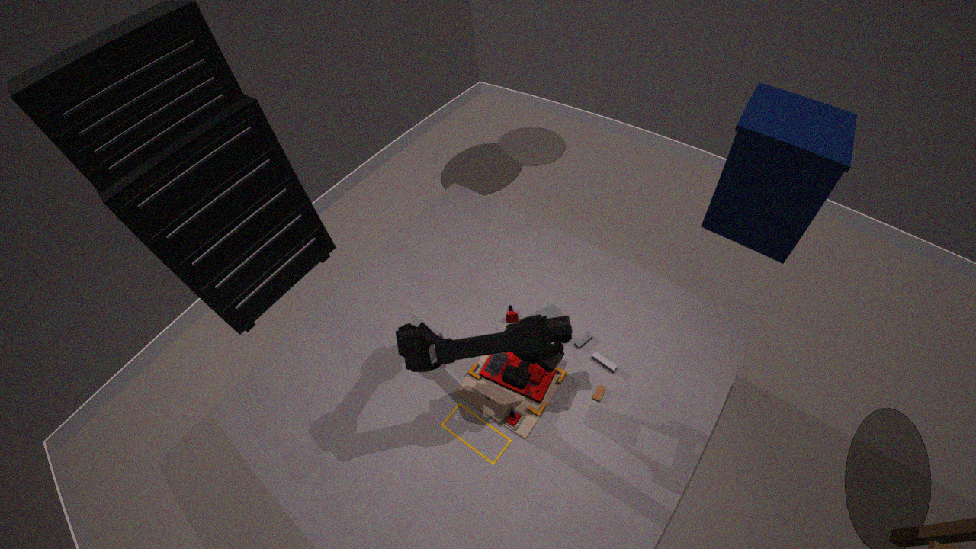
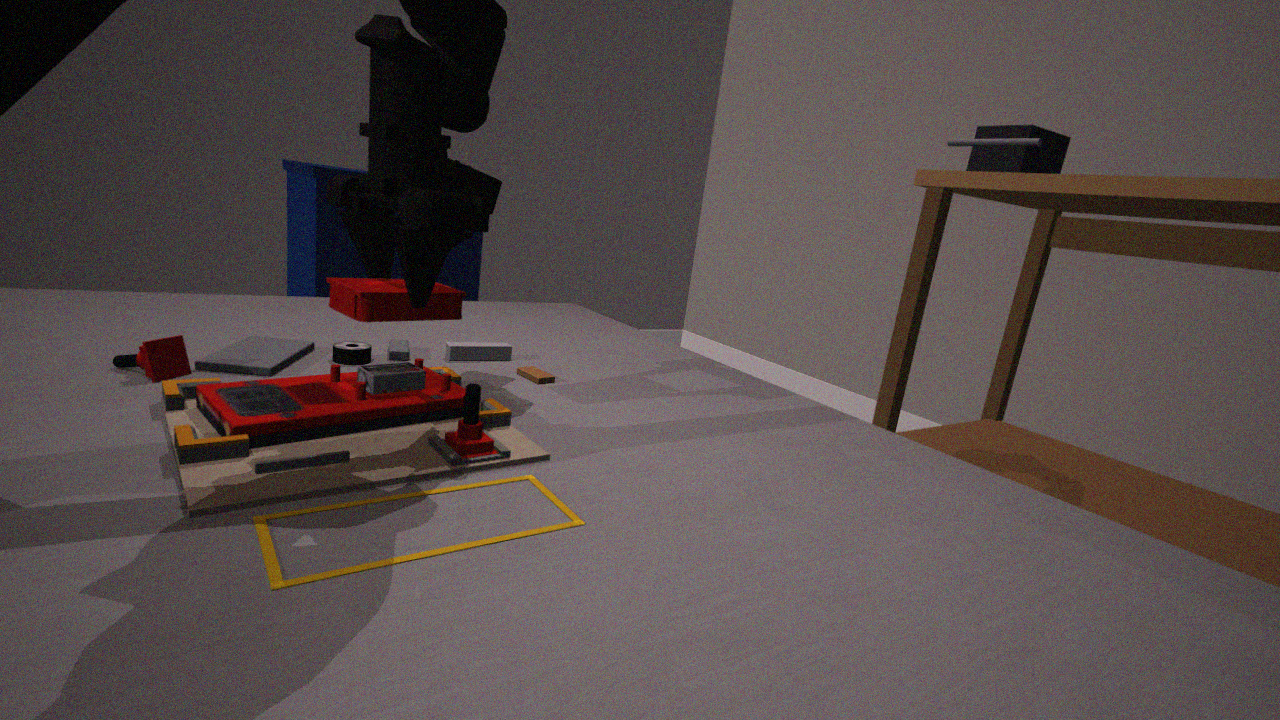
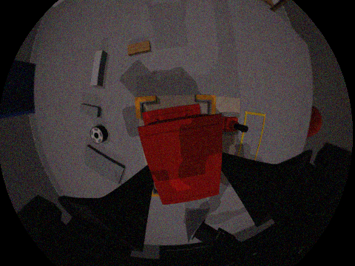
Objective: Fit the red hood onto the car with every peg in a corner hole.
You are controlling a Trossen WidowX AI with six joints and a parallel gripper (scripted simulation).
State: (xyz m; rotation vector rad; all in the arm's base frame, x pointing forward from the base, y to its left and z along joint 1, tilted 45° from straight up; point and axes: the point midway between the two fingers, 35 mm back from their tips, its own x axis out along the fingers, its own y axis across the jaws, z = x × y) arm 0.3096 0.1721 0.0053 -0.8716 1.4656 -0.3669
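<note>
Now: gripper tip 8 cm above the grey engine block and 1 cm to the right of it. Also, from my gripper tip: small wooden block (18 cm ahead, 11 cm to the left, 10 cm below); red hood (right at my gripper tip); pale baseplate (10 cm below, 3 cm to the right, 3 cm behind).
</note>
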